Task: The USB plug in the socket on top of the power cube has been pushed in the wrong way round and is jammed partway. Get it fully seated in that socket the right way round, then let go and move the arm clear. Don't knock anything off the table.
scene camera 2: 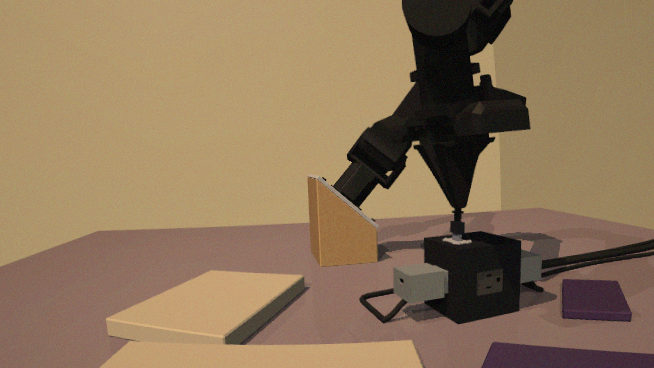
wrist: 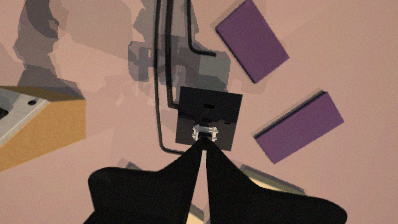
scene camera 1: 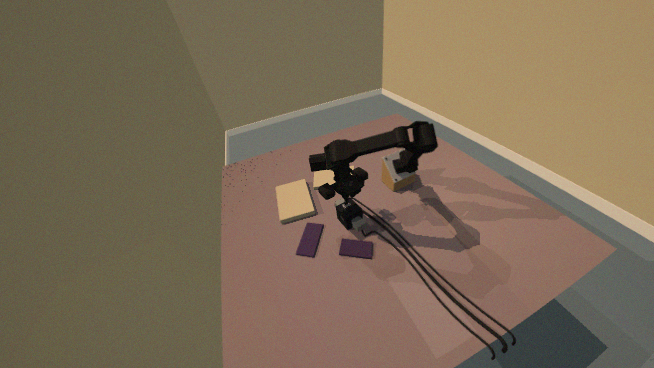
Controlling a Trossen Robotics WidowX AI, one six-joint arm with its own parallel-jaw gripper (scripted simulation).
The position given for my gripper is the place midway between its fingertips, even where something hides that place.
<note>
My gripper (scene camera 2: 458, 207) holds a small USB plug.
My gripper is seen too in the wrist view (wrist: 204, 144) and in scene camera 1 (scene camera 1: 346, 199).
</note>
